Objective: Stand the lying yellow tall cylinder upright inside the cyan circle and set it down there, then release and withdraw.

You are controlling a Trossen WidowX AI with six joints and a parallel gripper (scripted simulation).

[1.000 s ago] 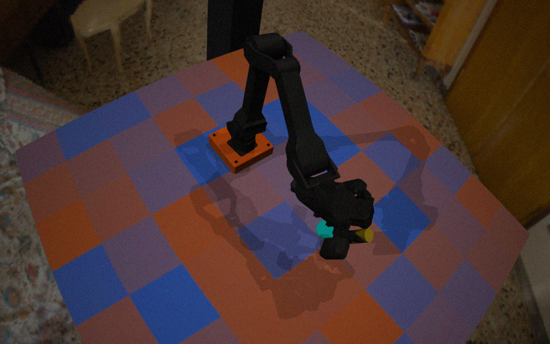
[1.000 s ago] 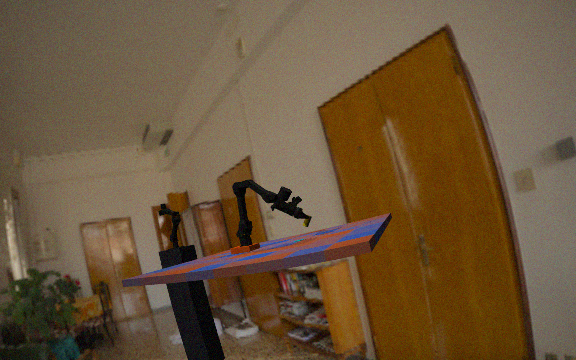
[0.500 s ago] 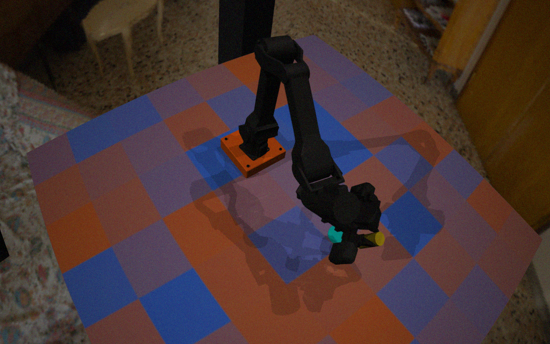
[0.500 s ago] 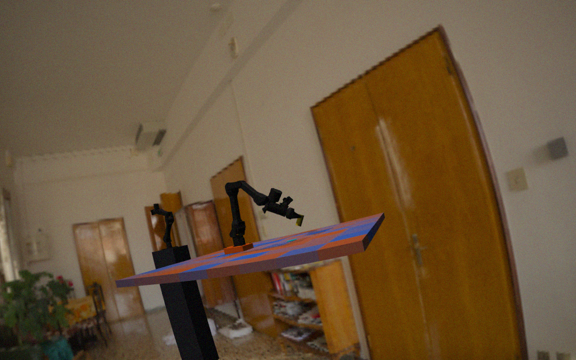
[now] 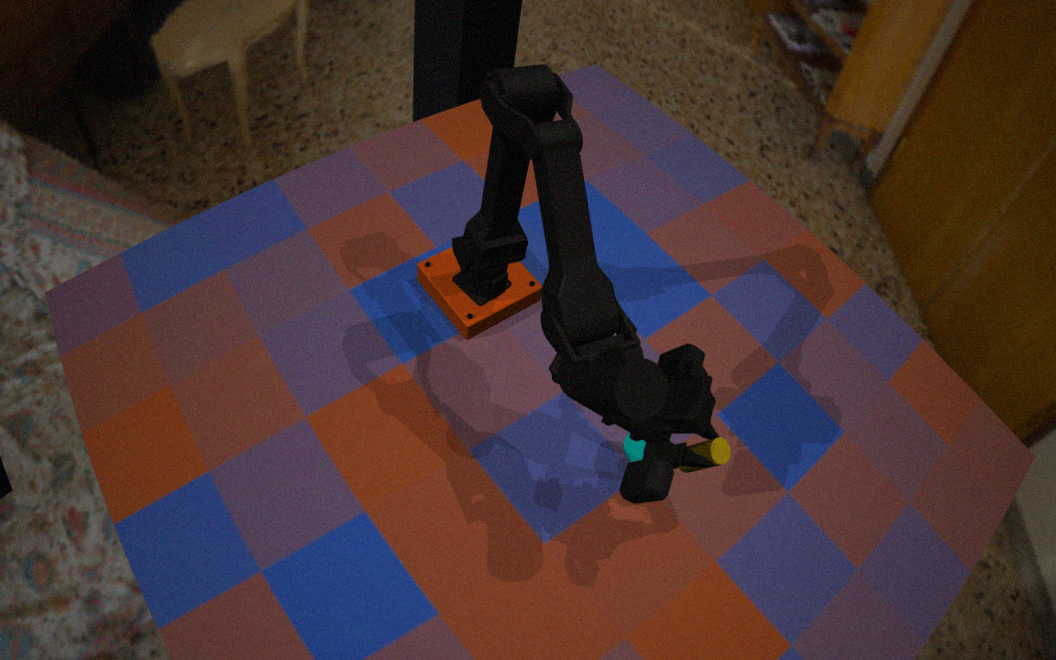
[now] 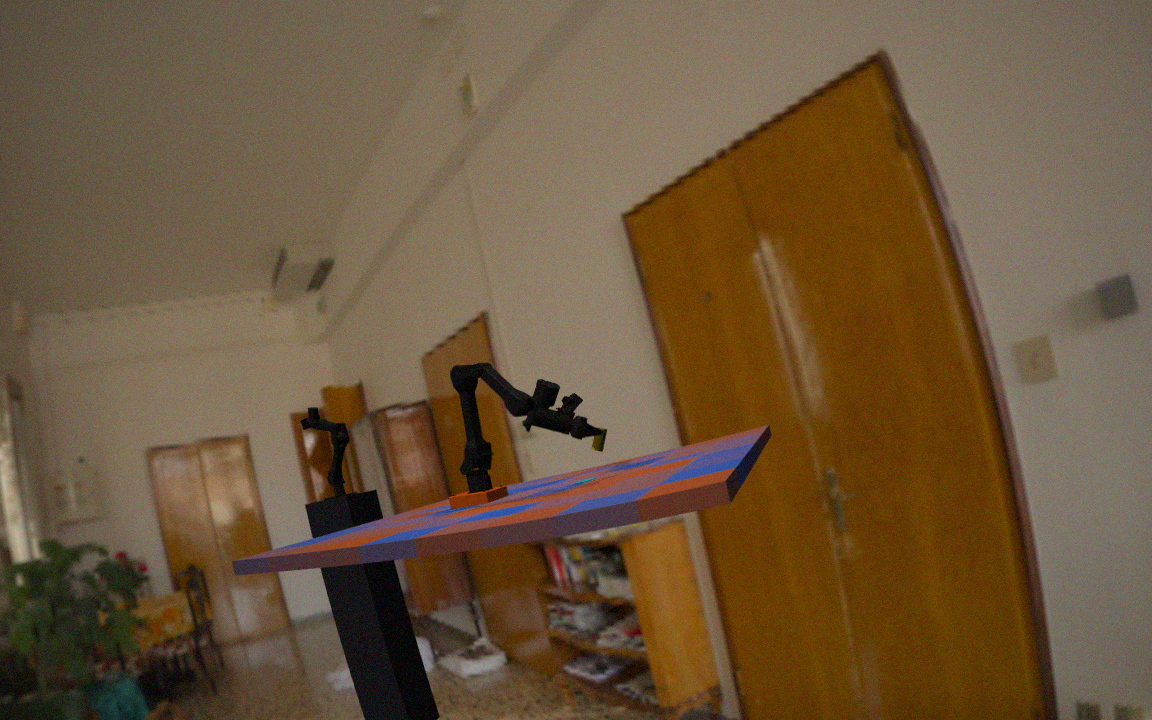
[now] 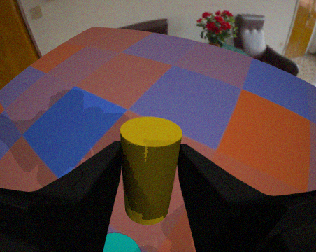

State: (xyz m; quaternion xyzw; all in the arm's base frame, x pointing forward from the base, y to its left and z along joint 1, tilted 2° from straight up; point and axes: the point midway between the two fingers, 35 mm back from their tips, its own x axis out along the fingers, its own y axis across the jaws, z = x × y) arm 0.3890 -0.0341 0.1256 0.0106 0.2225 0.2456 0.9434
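My gripper tip is now 13 cm above the cyan circle, 8 cm past it and 2 cm to the right of it. Also, from my gripper tip: yellow cylinder (2 cm below, 1 cm behind).
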